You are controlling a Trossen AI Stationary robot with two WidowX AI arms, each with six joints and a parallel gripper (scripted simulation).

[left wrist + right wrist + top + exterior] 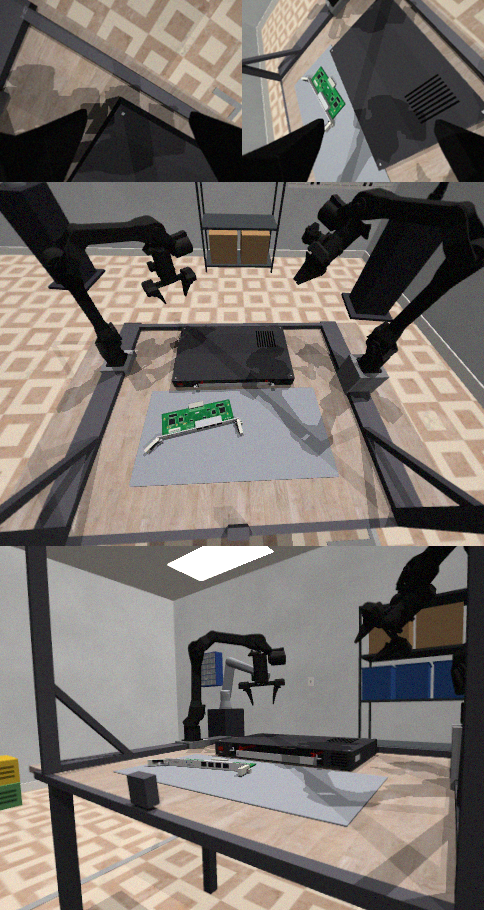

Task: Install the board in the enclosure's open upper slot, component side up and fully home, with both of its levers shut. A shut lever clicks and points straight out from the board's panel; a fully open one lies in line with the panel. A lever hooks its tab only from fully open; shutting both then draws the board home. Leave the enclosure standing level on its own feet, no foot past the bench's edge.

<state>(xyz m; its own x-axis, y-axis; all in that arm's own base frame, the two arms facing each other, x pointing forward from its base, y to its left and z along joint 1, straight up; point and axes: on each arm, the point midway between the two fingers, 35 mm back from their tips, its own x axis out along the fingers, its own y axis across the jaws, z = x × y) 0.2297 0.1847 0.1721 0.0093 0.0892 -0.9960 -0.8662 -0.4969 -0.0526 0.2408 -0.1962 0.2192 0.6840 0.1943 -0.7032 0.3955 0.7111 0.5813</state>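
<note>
My left gripper is now 45 cm past the green board, 18 cm above it and 16 cm to the left of it. From my left hand the other things lie so: enclosure (25 cm to the right, 17 cm below, 16 cm behind); then grey mat (44 cm behind, 28 cm to the right, 21 cm below).
</note>
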